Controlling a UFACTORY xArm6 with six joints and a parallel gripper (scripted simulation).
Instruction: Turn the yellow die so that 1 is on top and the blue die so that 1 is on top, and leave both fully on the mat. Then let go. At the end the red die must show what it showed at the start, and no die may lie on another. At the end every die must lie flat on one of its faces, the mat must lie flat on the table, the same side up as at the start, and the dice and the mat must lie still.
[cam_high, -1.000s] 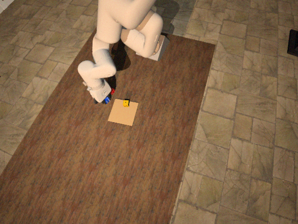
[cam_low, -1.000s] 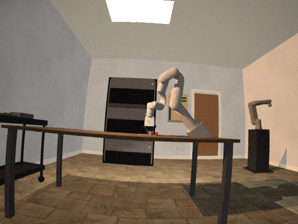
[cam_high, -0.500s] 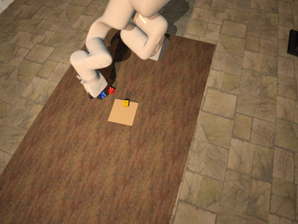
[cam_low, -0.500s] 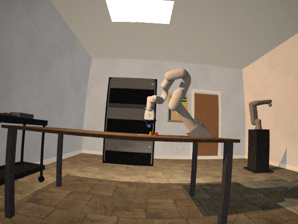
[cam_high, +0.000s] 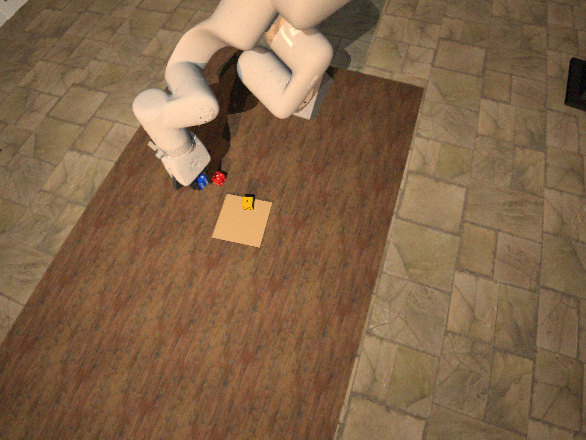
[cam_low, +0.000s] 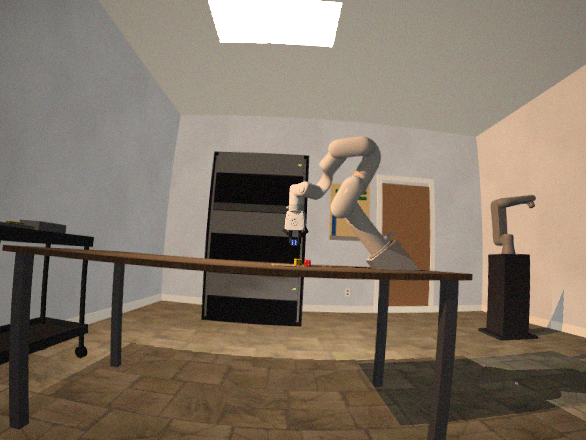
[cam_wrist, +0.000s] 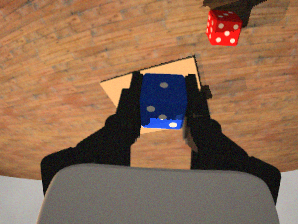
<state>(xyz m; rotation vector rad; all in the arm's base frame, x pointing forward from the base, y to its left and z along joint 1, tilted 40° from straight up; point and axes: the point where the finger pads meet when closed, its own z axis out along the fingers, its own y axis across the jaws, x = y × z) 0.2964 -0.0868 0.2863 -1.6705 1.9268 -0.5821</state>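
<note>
The yellow die is 3 cm behind my hand, 11 cm to the left of it and 10 cm below it. Round my hand: red die 7 cm behind, 1 cm to the right, 10 cm below; then tan mat 2 cm ahead, 12 cm to the left, 12 cm below; then blue die 1 cm below.
</note>
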